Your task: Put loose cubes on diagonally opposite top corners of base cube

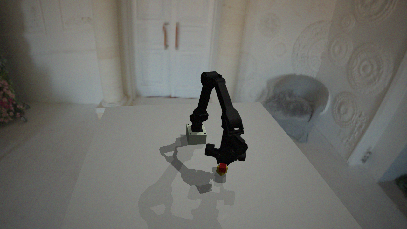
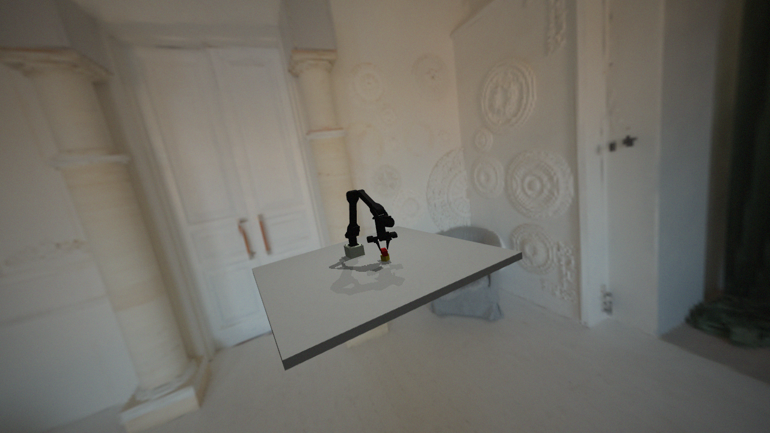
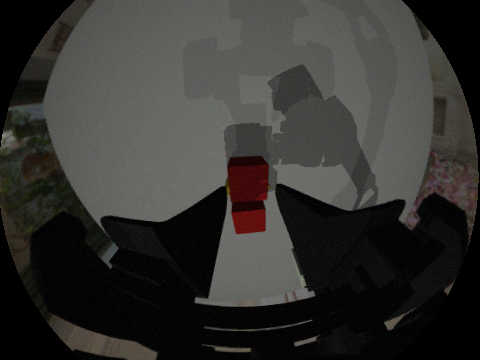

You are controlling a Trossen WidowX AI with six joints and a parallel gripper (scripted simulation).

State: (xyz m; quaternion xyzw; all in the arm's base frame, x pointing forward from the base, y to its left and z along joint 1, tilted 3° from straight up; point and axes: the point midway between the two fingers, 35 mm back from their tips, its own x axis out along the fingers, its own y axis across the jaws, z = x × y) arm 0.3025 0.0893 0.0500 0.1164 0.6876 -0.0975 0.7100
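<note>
My gripper tip is now 2 cm above the red cube. Also, from my gripper tip: yellow cube (2 cm behind, 1 cm to the left, 5 cm below).
</note>
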